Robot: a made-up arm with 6 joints. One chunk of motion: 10 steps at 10 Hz.
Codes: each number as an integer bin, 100 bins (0 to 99) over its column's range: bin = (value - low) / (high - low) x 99, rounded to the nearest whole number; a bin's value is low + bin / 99 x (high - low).
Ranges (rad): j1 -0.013..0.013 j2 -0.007..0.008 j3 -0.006..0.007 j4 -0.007..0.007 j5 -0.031..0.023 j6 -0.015..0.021
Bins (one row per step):
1: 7 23 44 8 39 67
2: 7 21 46 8 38 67
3: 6 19 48 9 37 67
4: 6 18 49 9 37 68
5: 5 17 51 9 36 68
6: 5 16 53 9 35 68
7: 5 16 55 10 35 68
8: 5 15 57 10 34 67
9: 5 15 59 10 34 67
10: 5 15 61 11 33 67
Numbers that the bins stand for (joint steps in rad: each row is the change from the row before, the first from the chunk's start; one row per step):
1: -0.01116 -0.00352 -0.00022 -0.00587 -0.00973 0.00936
2: -0.01116 -0.00382 0.00004 -0.00587 -0.01027 0.00936
3: -0.01142 -0.00412 0.00030 -0.00573 -0.01082 0.00936
4: -0.01142 -0.00427 0.00043 -0.00573 -0.01082 0.00973
5: -0.01169 -0.00442 0.00070 -0.00573 -0.01136 0.00973
6: -0.01169 -0.00458 0.00096 -0.00573 -0.01191 0.00973
7: -0.01169 -0.00458 0.00122 -0.00559 -0.01191 0.00973
8: -0.01169 -0.00473 0.00148 -0.00559 -0.01245 0.00936
9: -0.01169 -0.00473 0.00175 -0.00559 -0.01245 0.00936
10: -0.01169 -0.00473 0.00201 -0.00544 -0.01300 0.00936

